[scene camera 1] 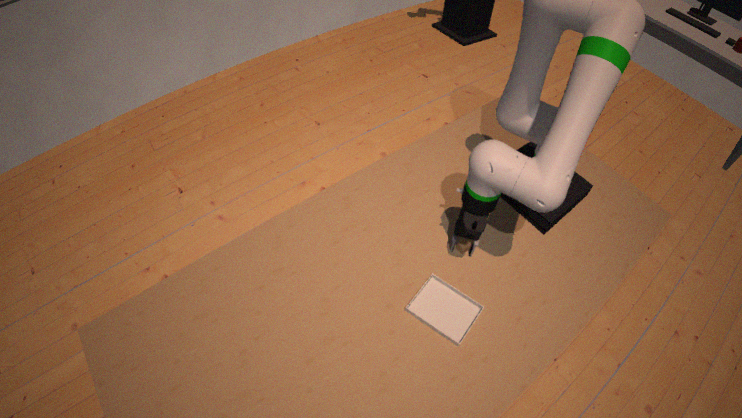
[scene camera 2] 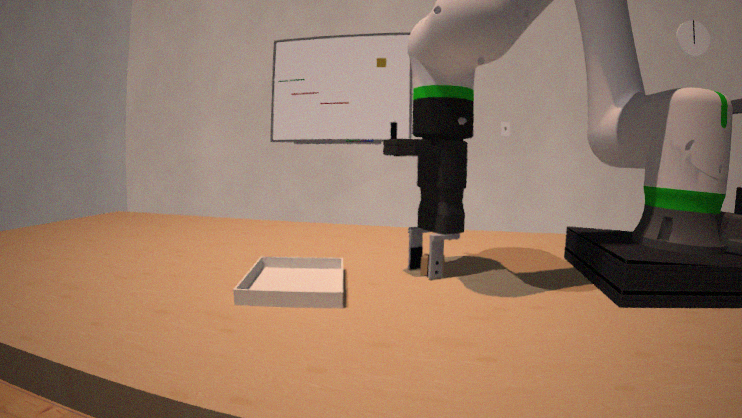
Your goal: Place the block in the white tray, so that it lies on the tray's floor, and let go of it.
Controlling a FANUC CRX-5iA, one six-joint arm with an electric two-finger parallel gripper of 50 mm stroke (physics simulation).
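Frame: origin at the arm's base, x left, y back, z up, level; millimetres.
Seen in the pictures: gripper, fingertip midpoint: (scene camera 1: 461,251) (scene camera 2: 424,272); arm's base at its link origin: (scene camera 2: 676,245).
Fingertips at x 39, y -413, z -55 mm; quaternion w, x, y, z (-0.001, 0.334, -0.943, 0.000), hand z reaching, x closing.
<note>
Offsets run from my fingertips to a thing's top centre. Level surfaces: height alone.
A small brown wooden block @(dz +26, dx -5, dy +12 mm) (scene camera 1: 462,246) (scene camera 2: 424,265) rests on the table top, partly hidden by a finger in the scene camera 2 view. My gripper (scene camera 1: 462,249) (scene camera 2: 425,272) points down with its fingers open, one on each side of the block and low at the table. The fingers are not closed on it. The white tray @(dz +18, dx +116, dy -161 mm) (scene camera 1: 432,327) (scene camera 2: 290,298) is a shallow rectangular box with low walls and holds no block. It lies to the left of the gripper in the scene camera 2 view, and below it in the scene camera 1 view.
The wooden table top @(dz -2 mm) (scene camera 1: 259,311) (scene camera 2: 467,353) carries the tray and block. The arm's black base plate (scene camera 1: 545,220) (scene camera 2: 675,280) stands to the right of the gripper. A whiteboard (scene camera 2: 337,62) hangs on the back wall.
</note>
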